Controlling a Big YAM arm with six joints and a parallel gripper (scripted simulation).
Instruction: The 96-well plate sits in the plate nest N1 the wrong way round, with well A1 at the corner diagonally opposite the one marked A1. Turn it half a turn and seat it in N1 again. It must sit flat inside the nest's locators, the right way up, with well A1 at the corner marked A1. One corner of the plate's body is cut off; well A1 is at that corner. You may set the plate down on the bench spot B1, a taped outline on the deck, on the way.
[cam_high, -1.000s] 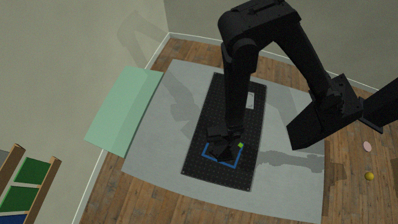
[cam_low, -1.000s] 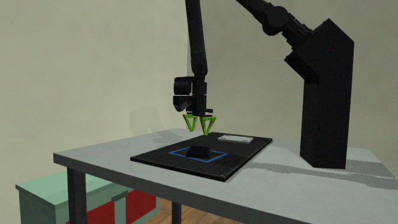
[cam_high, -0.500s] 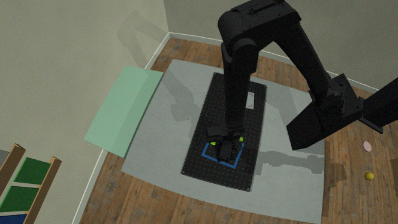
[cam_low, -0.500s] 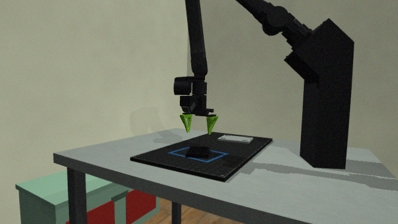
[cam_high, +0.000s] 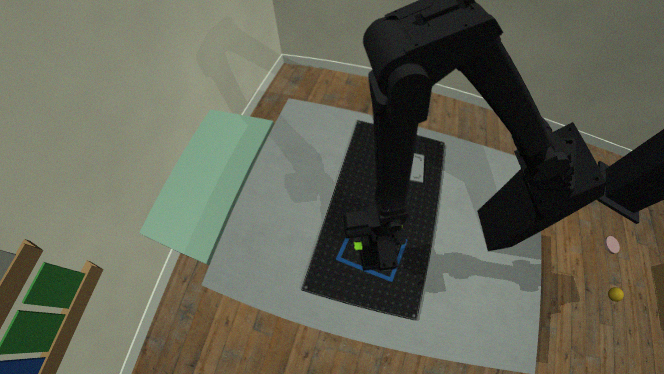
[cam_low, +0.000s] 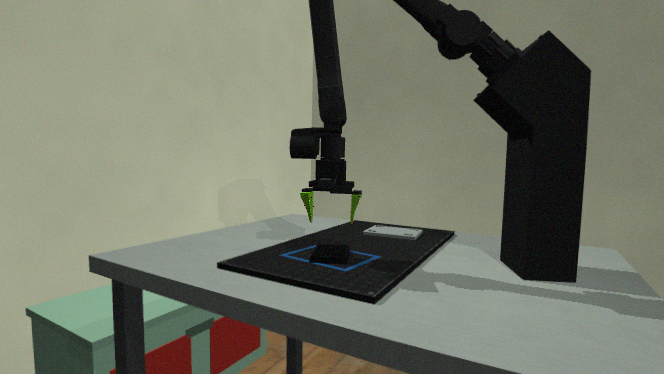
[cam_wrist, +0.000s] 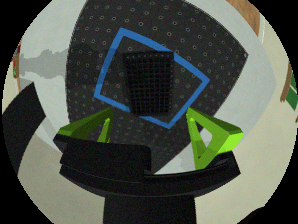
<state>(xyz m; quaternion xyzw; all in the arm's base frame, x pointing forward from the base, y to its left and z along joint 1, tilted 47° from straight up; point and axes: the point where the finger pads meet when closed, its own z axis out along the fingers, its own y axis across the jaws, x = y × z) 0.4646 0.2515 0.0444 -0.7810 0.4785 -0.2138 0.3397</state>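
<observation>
Right now my hand is 8 cm above the black 96-well plate. From my hand the other things lie so: plate nest N1: 34 cm to the right, 8 cm below, 5 cm ahead; A1 mark: 36 cm to the right, 14 cm ahead, 8 cm below.
</observation>
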